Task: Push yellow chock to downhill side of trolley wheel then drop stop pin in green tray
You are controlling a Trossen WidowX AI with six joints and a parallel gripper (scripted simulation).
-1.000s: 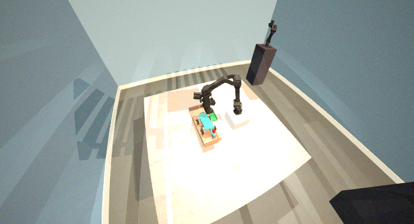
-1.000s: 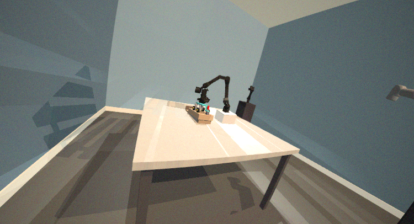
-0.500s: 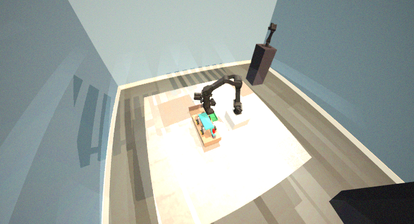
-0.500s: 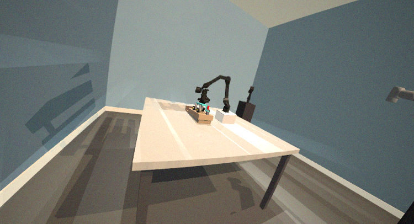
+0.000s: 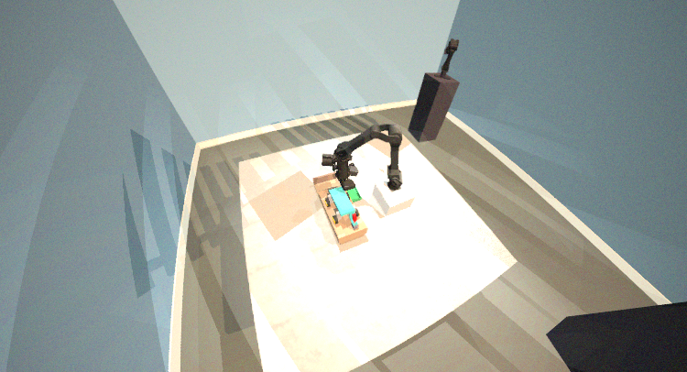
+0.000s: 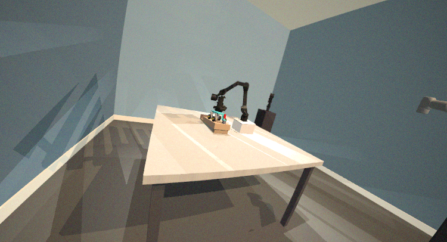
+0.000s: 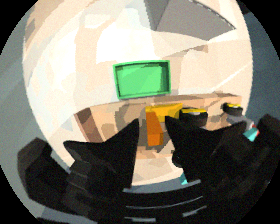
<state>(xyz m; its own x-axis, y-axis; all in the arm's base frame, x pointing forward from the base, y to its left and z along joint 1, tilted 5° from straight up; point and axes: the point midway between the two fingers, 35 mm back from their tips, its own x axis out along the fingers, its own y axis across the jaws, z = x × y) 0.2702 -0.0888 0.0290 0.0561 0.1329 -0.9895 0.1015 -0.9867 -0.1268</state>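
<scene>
The yellow chock lies 2 cm to the left of my gripper tip and 1 cm below it. Round my gripper tip: cyan trolley (13 cm to the left, 5 cm ahead, 2 cm above); then red-headed stop pin (24 cm to the left, 4 cm above, 2 cm ahead); then green tray (9 cm below, 6 cm behind).
</scene>
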